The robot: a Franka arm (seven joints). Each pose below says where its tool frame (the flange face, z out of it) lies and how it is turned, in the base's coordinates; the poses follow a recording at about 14 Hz.
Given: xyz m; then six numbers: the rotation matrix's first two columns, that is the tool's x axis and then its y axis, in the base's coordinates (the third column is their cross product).
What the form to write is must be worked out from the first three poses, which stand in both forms.
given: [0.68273 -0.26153 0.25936 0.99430 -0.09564 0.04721 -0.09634 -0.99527 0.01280]
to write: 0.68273 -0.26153 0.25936; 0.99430 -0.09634 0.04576; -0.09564 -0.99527 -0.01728; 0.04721 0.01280 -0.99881
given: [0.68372 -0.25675 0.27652 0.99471 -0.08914 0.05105 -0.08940 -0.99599 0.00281]
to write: 0.68372 -0.25675 0.27652; 0.99471 -0.08940 0.05059; -0.08914 -0.99599 -0.00736; 0.05105 0.00281 -0.99869
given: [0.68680 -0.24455 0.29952 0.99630 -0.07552 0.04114 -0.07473 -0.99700 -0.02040]
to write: 0.68680 -0.24455 0.29952; 0.99630 -0.07473 0.04256; -0.07552 -0.99700 0.01725; 0.04114 -0.02040 -0.99895
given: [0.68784 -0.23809 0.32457 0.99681 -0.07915 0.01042 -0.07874 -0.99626 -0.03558]
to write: 0.68784 -0.23809 0.32457; 0.99681 -0.07874 0.01320; -0.07915 -0.99626 0.03465; 0.01042 -0.03558 -0.99931
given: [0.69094 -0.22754 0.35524 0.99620 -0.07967 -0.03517 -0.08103 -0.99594 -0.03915]
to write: 0.69094 -0.22754 0.35524; 0.99620 -0.08103 -0.03191; -0.07967 -0.99594 0.04185; -0.03517 -0.03915 -0.99861
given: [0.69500 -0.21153 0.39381 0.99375 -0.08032 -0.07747 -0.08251 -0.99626 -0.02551]
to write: 0.69500 -0.21153 0.39381; 0.99375 -0.08251 -0.07513; -0.08032 -0.99626 0.03174; -0.07747 -0.02551 -0.99666
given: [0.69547 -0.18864 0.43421 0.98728 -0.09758 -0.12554 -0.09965 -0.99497 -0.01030]
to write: 0.69547 -0.18864 0.43421; 0.98728 -0.09965 -0.12390; -0.09758 -0.99497 0.02268; -0.12554 -0.01030 -0.99204
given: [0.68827 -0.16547 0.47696 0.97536 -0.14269 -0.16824 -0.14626 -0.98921 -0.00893]
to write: 0.68827 -0.16547 0.47696; 0.97536 -0.14626 -0.16515; -0.14269 -0.98921 0.03332; -0.16824 -0.00893 -0.98571
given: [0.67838 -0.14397 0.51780 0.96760 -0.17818 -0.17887 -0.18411 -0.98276 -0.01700]
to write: 0.67838 -0.14397 0.51780; 0.96760 -0.18411 -0.17276; -0.17818 -0.98276 0.04938; -0.17887 -0.01700 -0.98372
